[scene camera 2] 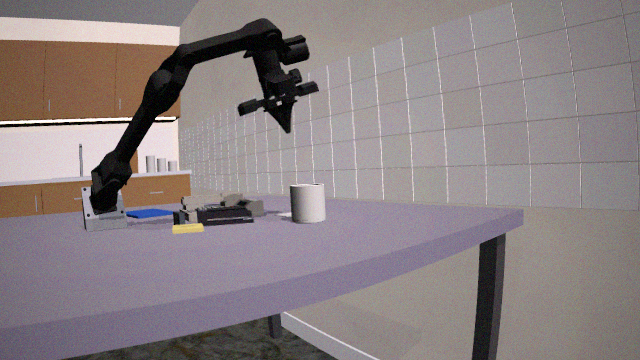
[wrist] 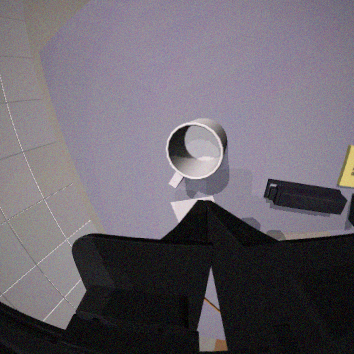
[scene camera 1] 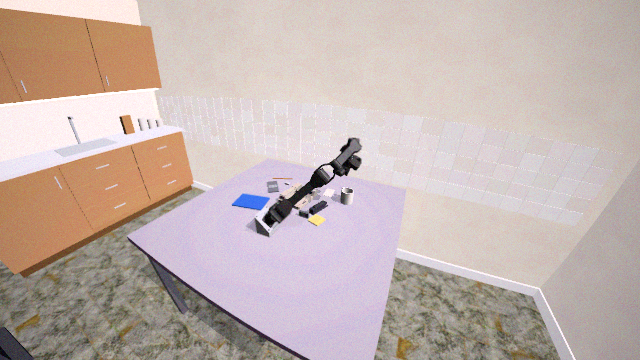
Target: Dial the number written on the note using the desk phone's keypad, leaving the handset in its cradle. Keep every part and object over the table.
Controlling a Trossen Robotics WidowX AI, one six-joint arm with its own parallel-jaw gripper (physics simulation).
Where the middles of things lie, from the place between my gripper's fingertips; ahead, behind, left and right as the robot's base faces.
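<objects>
For the white mug [wrist: 194, 149], my hand is 16 cm above it, 5 cm short of it and 1 cm to the left of it. The black stapler-like block [scene camera 2: 237, 211] is 19 cm below my hand, 10 cm behind it and 14 cm to the left of it. Going by their middles, the white mug is the nearest to my hand of the things named here.
</objects>
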